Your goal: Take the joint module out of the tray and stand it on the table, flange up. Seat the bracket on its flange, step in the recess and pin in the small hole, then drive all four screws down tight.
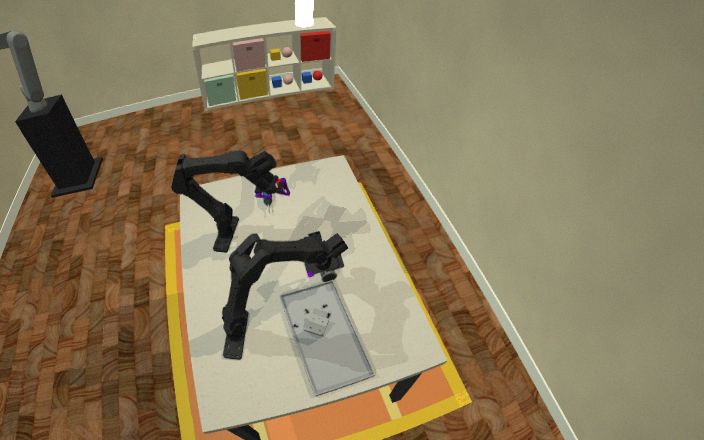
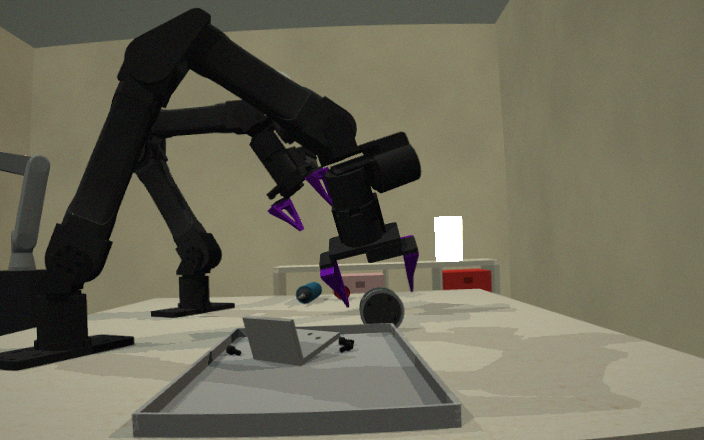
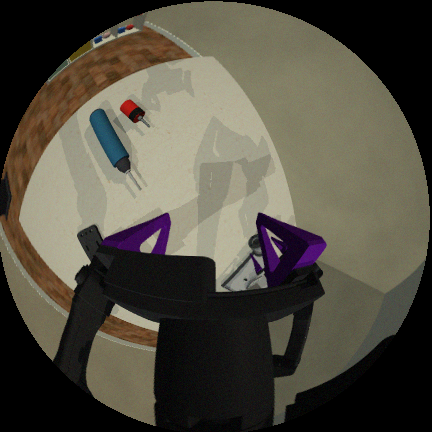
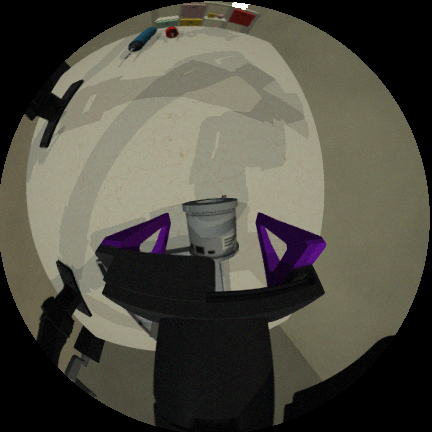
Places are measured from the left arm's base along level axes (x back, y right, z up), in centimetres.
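Pixels of known places: left gripper, between the fingertips: [image 1: 280,195] [image 2: 317,218] [image 3: 212,217]; right gripper, between the fingertips: [image 2: 379,298] [image 4: 212,217]; left arm's base, origin of its link: [image 1: 226,234] [image 2: 194,311]; right arm's base, origin of its link: [image 1: 236,334] [image 2: 63,354] [image 4: 74,291].
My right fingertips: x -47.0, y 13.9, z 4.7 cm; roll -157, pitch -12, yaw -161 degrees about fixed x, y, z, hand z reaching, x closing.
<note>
Ahead of a thing's pixels: the offset from my right fingertips to its middle.
The grey joint module @(dx -0.6, dy +1.1, dz -1.6 cm) [image 1: 328,276] [image 2: 381,309] [image 3: 255,243] [image 4: 212,230] lies on its side at the tray's far edge, its dark round end facing the tray and its flange end pointing away. Whether it touches the tray wall is unclear. My right gripper [image 2: 379,298] [image 4: 212,217] is open above it, fingers on either side, apart from it. The L-shaped bracket @(dx +0.5, dy +24.8, dz -1.2 cm) [image 1: 315,326] [image 2: 275,340] lies in the tray @(dx -2.8, dy +27.5, dz -3.9 cm) [image 1: 344,385] [image 2: 295,424], one plate upright. Several black screws @(dx +8.1, dy +25.4, dz -3.9 cm) [image 1: 295,325] [image 2: 233,350] lie around it. My left gripper [image 1: 273,193] [image 2: 316,216] [image 3: 212,217] is open and empty, high above the table.
A blue screwdriver @(dx +33.4, dy -38.2, dz -2.7 cm) [image 2: 309,292] [image 3: 109,137] [image 4: 144,38] and a short red driver @(dx +27.2, dy -44.6, dz -3.0 cm) [image 3: 131,110] [image 4: 171,32] lie at the table's far end. The right arm reaches across near the tray. A shelf unit [image 1: 264,31] stands beyond the table.
</note>
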